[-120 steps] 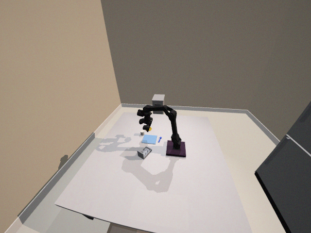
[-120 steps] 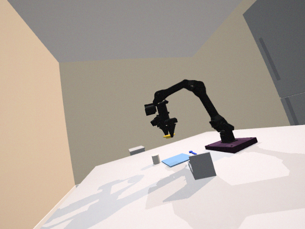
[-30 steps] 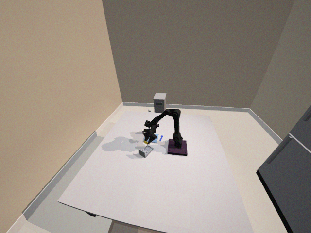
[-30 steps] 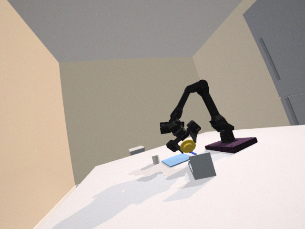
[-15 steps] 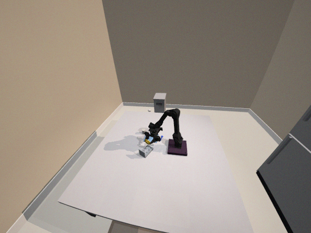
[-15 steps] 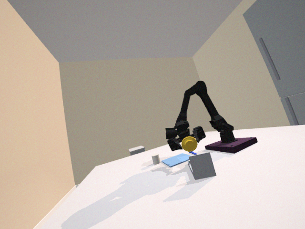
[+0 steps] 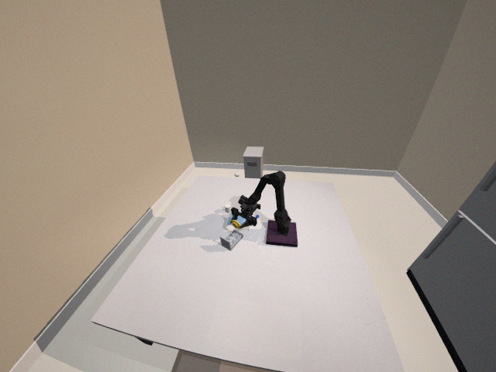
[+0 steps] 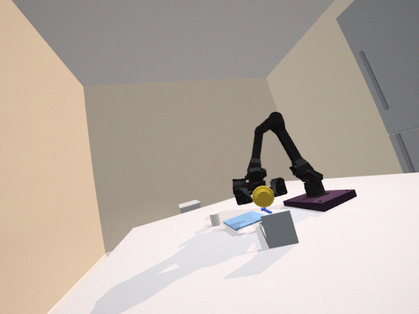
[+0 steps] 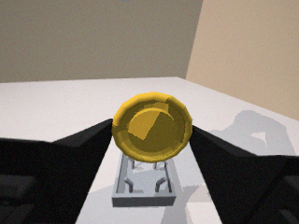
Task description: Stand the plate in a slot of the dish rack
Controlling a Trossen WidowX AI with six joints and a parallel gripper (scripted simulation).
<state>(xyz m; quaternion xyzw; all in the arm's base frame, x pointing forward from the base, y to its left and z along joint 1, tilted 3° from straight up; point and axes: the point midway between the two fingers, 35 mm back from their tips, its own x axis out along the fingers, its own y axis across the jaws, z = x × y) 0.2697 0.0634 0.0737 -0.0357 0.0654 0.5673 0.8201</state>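
The grey dish rack lies 8 cm below my gripper tip, 4 cm to the left of it and 1 cm ahead of it. Also, from my gripper tip: yellow plate: 1 cm to the right; blue spoon: 18 cm to the right, 10 cm below, 8 cm behind; white cup: 22 cm to the right, 14 cm ahead, 8 cm below.
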